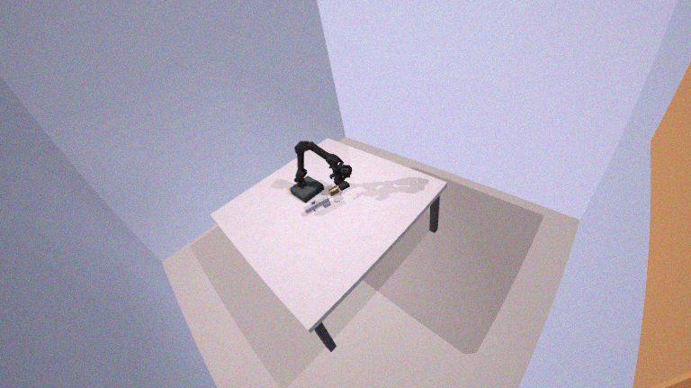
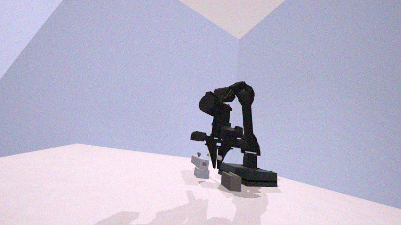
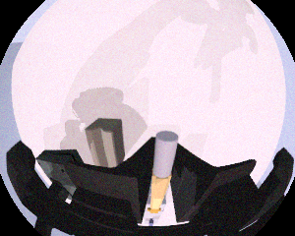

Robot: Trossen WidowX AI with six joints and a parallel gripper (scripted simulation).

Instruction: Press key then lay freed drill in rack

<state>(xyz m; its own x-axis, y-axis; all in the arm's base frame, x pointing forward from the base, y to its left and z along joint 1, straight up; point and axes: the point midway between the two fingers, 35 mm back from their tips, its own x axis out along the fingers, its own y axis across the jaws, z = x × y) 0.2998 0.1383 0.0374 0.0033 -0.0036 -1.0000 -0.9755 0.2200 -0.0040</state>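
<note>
My gripper tip is now 4 cm to the left of the drill, 3 cm below it and 1 cm past it. Round my gripper tip: grey-brown notched block (8 cm behind, 4 cm below, 2 cm to the right); pale grey block (20 cm to the right, 4 cm behind, 2 cm below).
</note>
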